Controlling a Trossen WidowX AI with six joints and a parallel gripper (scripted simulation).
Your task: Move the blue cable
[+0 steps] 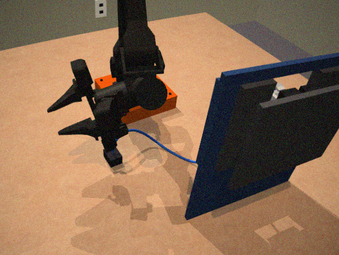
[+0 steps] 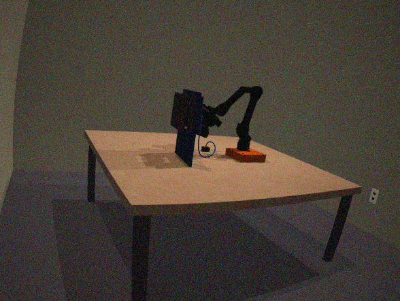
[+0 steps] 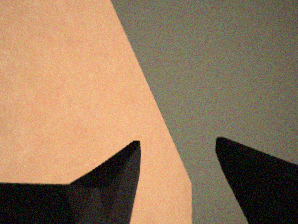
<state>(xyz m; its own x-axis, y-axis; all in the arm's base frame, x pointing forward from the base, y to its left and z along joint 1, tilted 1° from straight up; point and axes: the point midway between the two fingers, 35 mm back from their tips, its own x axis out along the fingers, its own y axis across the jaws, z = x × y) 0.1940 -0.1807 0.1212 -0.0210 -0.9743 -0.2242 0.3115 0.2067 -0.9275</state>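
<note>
Now: gripper tip 330 mm to the right of the blue plug, 210 mm short of it and 150 mm below it. Round my gripper tip: black block (140 mm below, 120 mm to the left).
</note>
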